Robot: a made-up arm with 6 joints.
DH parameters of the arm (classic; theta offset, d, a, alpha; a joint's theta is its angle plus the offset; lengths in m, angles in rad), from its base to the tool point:
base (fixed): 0 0.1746 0 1.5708
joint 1: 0 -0.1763 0.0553 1.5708
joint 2: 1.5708 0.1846 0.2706 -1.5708
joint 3: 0 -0.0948 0.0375 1.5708
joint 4: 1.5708 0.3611 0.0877 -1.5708
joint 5: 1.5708 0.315 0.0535 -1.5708
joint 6: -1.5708 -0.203 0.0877 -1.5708
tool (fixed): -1.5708 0.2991 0 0
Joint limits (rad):
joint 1: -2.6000..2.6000
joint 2: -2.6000..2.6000
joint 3: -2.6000..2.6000
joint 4: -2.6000..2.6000
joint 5: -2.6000..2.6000
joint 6: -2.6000..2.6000
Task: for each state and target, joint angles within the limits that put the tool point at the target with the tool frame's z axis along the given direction. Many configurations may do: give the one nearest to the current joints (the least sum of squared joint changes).
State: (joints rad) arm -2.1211 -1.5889 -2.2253 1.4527 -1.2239 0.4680
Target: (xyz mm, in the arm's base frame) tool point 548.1 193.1 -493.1 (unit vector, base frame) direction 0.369 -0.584 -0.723
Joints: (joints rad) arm -1.4965 -0.8014 -2.6000 1.2981 -1.3359 -0.3670
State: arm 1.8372 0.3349 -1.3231 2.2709 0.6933 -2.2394
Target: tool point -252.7 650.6 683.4 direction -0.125 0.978 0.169
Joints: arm 2.3354 -0.3610 -1.8063 2.4509 0.3265 -2.6000
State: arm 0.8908 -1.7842 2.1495 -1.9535 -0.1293 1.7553
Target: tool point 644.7 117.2 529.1 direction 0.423 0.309 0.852
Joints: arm 0.3838 -1.6976 1.4966 -1.0766 0.6234 2.6000
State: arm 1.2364 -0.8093 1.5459 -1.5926 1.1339 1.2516
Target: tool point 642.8 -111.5 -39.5 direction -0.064 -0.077 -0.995
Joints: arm 0.3783 -1.5344 0.7884 -2.3593 2.0023 0.6435
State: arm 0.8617 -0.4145 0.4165 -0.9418 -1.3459 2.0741
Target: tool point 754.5 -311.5 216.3 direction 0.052 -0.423 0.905
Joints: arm 1.3129 -0.4726 0.2160 -0.5507 -1.6694 1.6618
